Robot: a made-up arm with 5 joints. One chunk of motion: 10 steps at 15 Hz.
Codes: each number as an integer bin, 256 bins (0 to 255) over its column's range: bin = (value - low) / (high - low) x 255, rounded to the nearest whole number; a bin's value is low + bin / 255 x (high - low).
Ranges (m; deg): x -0.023..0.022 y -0.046..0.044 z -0.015..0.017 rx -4.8..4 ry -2.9..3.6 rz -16..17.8
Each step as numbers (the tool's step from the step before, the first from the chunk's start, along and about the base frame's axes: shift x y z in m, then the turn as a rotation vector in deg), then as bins.
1 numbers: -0.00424 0.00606 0.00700 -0.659 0.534 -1.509
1 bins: 106 148 175 120 135 109
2 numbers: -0.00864 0.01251 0.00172 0.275 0.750 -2.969
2 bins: 81 166 133 147 143 98
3 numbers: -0.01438 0.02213 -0.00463 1.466 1.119 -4.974
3 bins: 49 193 83 182 158 83
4 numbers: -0.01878 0.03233 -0.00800 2.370 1.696 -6.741
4 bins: 24 222 56 208 180 70
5 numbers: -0.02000 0.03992 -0.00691 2.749 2.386 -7.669
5 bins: 17 243 64 219 207 63
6 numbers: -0.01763 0.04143 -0.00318 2.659 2.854 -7.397
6 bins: 30 248 94 216 226 65
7 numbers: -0.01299 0.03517 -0.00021 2.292 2.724 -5.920
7 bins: 57 230 118 206 221 76
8 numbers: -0.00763 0.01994 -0.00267 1.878 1.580 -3.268
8 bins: 87 187 98 194 176 96
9 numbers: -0.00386 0.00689 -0.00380 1.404 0.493 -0.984
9 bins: 108 150 89 180 133 113
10 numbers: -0.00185 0.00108 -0.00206 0.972 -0.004 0.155
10 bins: 120 133 103 167 114 122
